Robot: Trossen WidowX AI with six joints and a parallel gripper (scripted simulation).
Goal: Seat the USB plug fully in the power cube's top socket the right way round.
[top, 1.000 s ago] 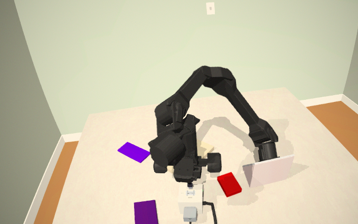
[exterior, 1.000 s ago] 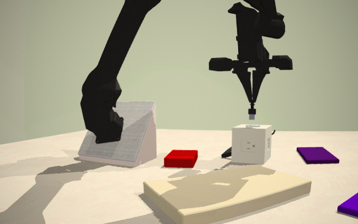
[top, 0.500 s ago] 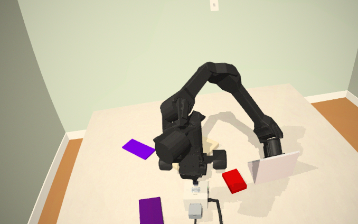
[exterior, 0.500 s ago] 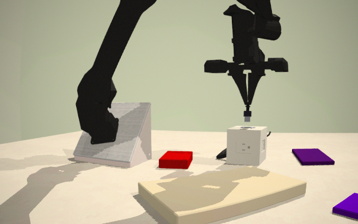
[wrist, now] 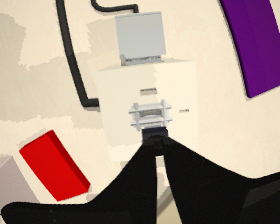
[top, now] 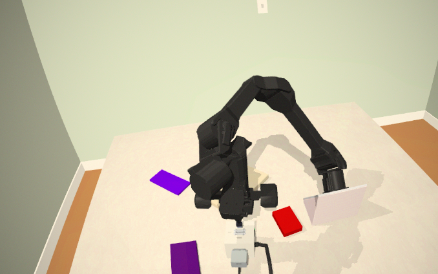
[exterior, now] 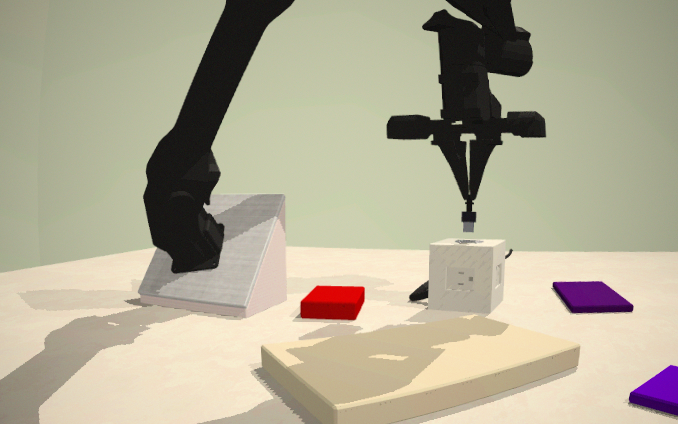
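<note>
Right now the socket is 60 mm below my gripper tip. Round my gripper tip: cream board 250 mm to the right, 120 mm below, 40 mm behind; then red block 150 mm behind, 120 mm below, 40 mm to the right; then USB plug 10 mm below.
</note>
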